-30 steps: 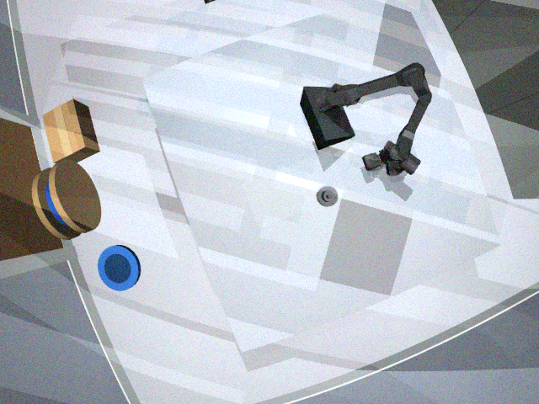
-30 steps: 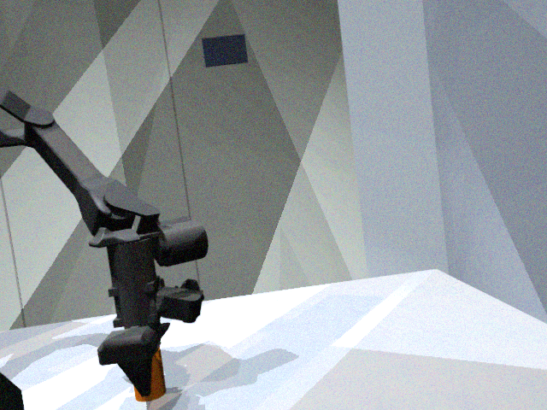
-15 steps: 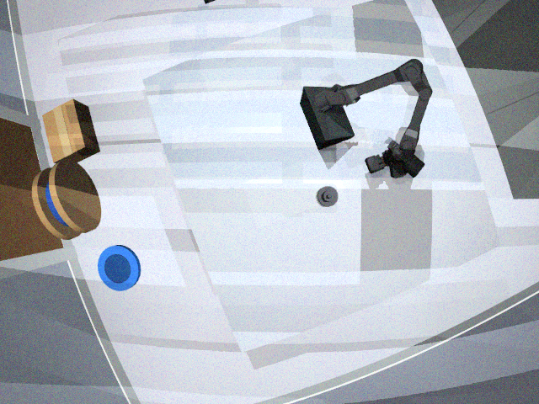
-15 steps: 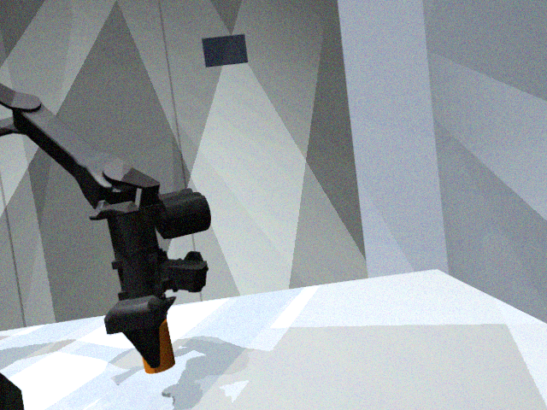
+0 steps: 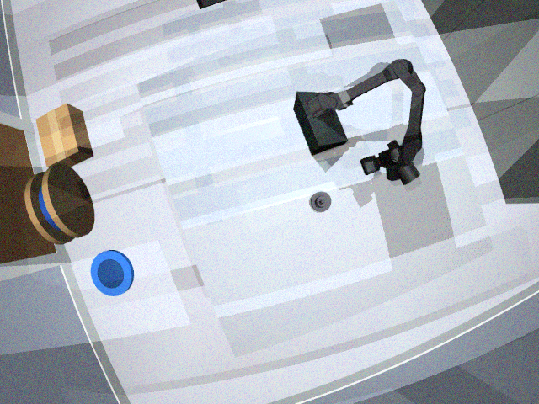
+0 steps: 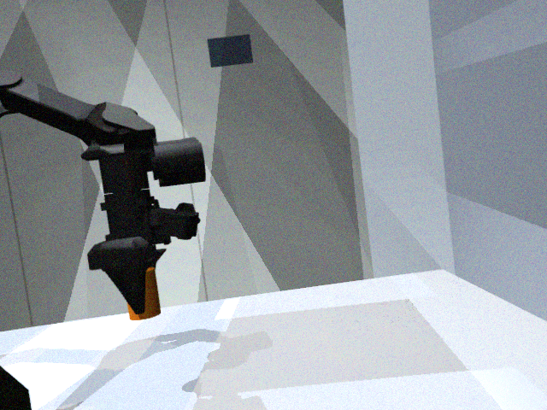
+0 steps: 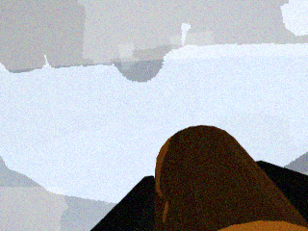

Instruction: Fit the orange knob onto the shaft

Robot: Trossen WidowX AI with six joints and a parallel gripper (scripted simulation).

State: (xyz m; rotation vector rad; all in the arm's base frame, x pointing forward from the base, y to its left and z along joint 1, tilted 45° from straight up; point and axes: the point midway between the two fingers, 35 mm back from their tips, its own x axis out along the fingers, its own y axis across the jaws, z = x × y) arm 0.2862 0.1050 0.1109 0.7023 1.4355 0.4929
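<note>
Right now my gripper tip is 260 mm to the left of the dark shaft, 90 mm above it and 40 mm short of it. The rest, counted from my gripper tip: orange knob: 20 mm above.
</note>
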